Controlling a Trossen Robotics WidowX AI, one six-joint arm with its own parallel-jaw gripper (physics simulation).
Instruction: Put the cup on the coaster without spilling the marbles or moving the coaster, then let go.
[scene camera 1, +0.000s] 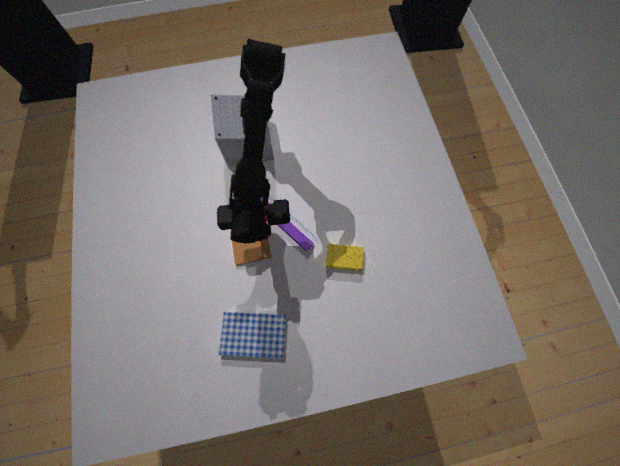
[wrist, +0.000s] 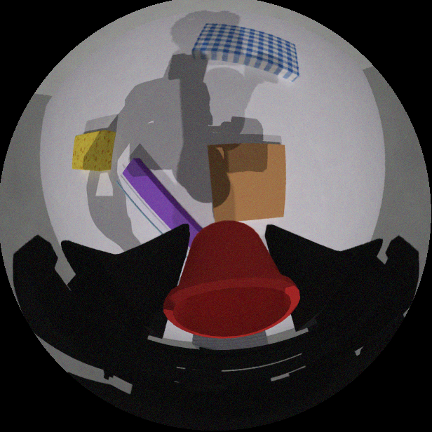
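The red cup (wrist: 227, 265) is between the fingers of my gripper (scene camera 1: 253, 214) (wrist: 228, 230), which is shut on it. Its wide rim faces the wrist camera, and I see no marbles inside. In the scene view the arm hides almost all of the cup. The orange-brown square coaster (scene camera 1: 251, 252) (wrist: 257, 185) lies flat on the pale mat. In the wrist view it shows just beyond the cup. In the scene view the gripper covers its far edge. The cup appears held above the mat; its exact height is unclear.
A purple bar (scene camera 1: 296, 235) (wrist: 160, 197) lies diagonally beside the coaster, with a thin clear edge along it. A yellow sponge (scene camera 1: 344, 257) (wrist: 94, 151) lies beyond the bar. A blue checkered block (scene camera 1: 253, 334) (wrist: 247, 47) lies nearer the front. A grey box (scene camera 1: 229, 117) stands behind.
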